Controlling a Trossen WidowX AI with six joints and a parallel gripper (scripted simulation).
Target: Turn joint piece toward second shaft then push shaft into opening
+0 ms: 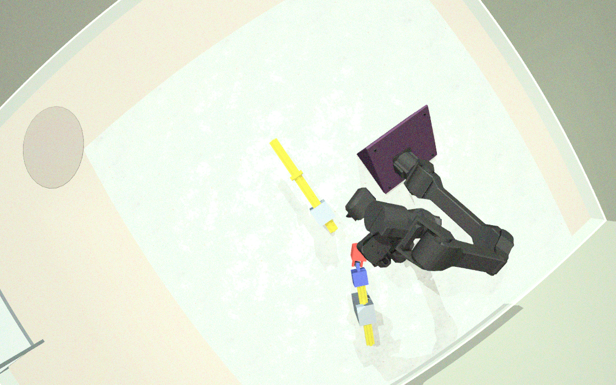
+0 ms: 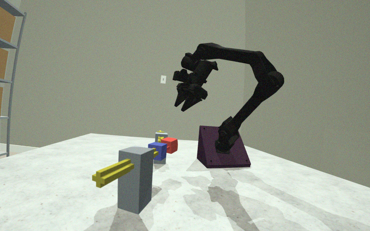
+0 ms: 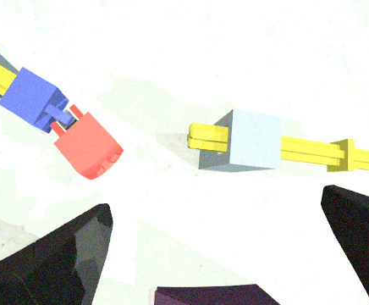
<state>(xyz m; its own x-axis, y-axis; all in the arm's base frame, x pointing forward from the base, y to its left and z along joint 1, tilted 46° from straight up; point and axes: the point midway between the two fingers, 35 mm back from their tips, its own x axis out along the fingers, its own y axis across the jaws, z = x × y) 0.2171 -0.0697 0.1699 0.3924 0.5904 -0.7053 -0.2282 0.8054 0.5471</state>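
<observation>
Right now my gripper tip is 3 cm short of the red joint piece, 9 cm to the right of it and 13 cm above it.
</observation>
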